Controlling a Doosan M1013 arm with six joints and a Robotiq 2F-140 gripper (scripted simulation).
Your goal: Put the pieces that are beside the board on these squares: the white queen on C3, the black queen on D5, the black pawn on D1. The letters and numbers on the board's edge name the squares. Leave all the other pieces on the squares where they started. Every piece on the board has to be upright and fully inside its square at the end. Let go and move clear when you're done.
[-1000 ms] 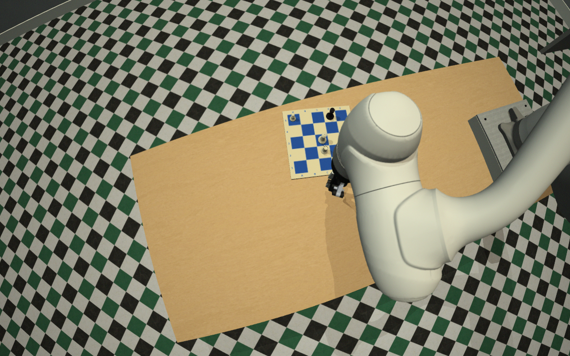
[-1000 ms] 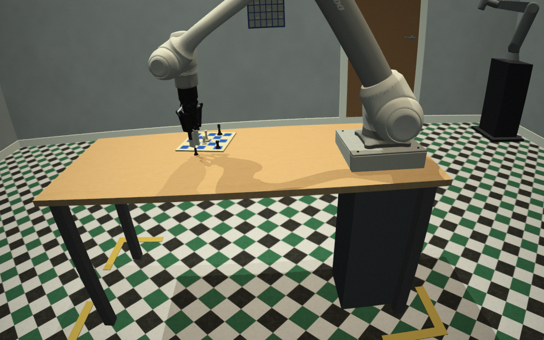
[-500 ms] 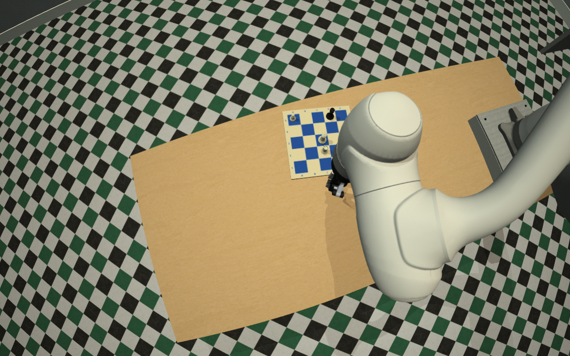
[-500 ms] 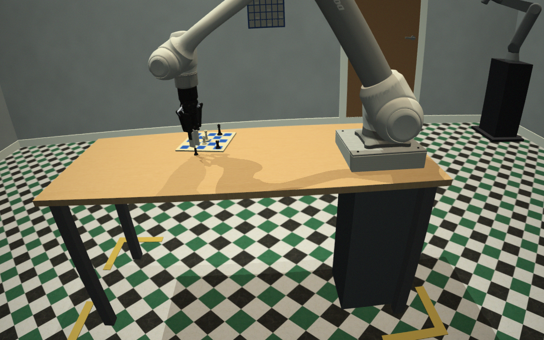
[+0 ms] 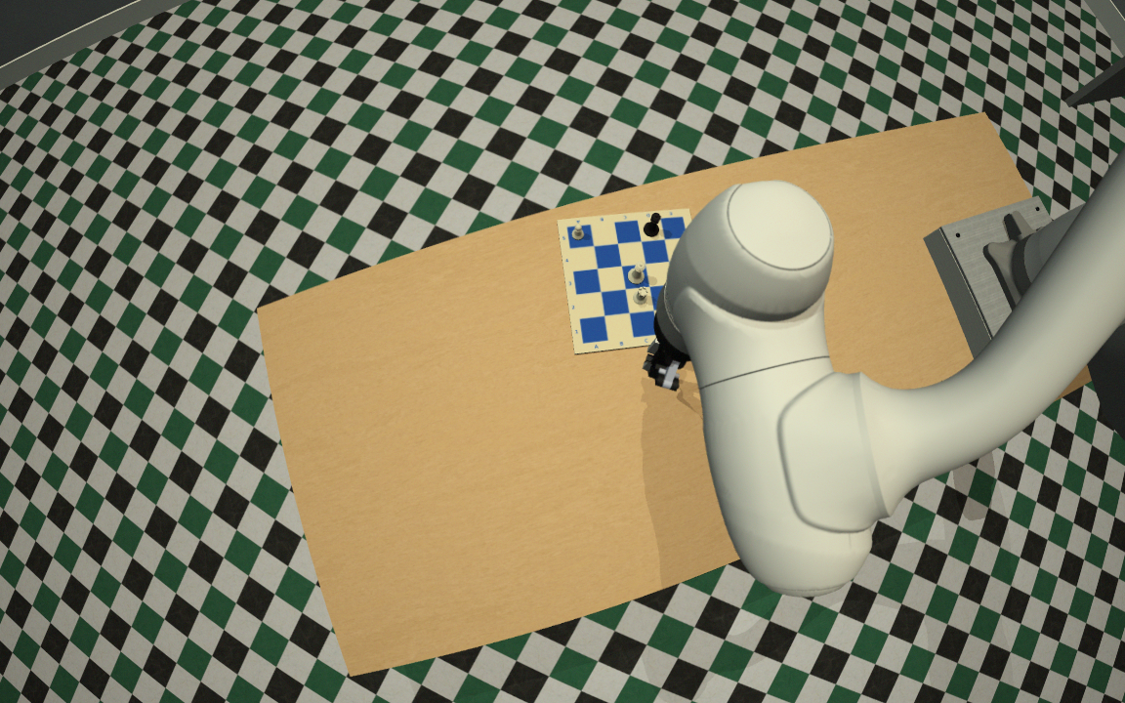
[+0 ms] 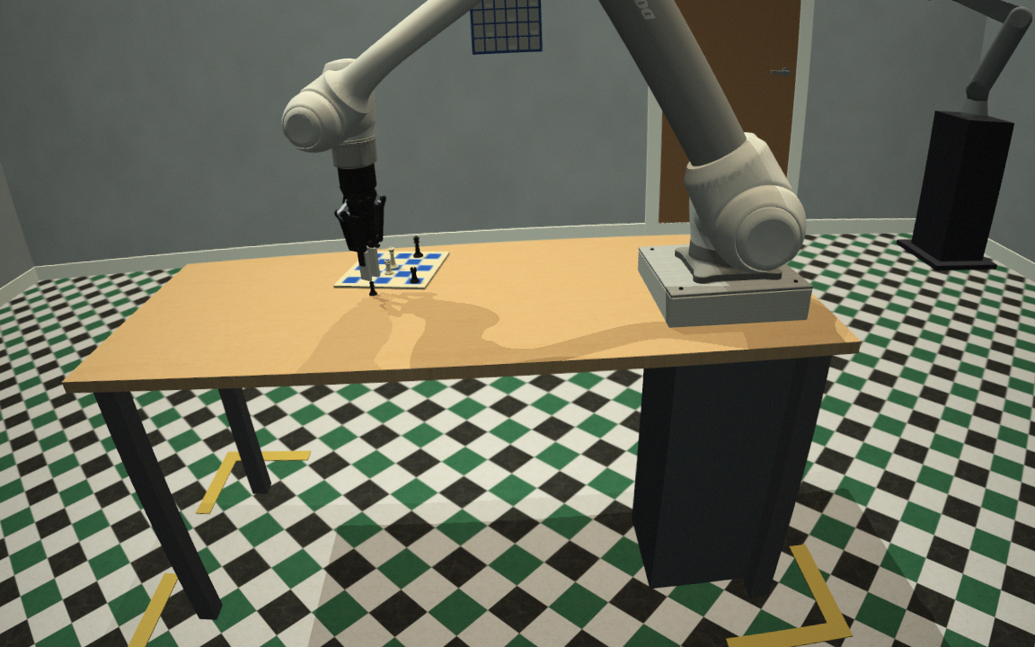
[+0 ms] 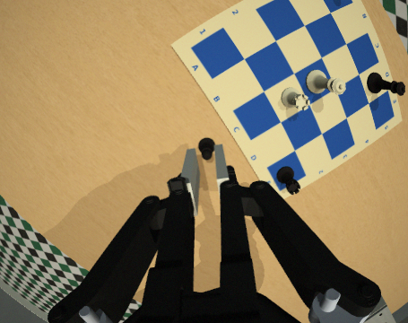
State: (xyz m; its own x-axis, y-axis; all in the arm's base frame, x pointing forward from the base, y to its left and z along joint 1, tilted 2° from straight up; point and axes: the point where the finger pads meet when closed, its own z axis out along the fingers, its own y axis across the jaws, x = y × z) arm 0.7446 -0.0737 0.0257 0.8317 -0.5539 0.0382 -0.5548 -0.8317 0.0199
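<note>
Right now the black pawn is 6 cm below my hand. From my hand the other things lie so: white queen (14 cm to the right, 4 cm below, 2 cm behind); cream board (14 cm to the right, 7 cm below, 2 cm behind); black queen (21 cm to the right, 7 cm behind, 4 cm below).
</note>
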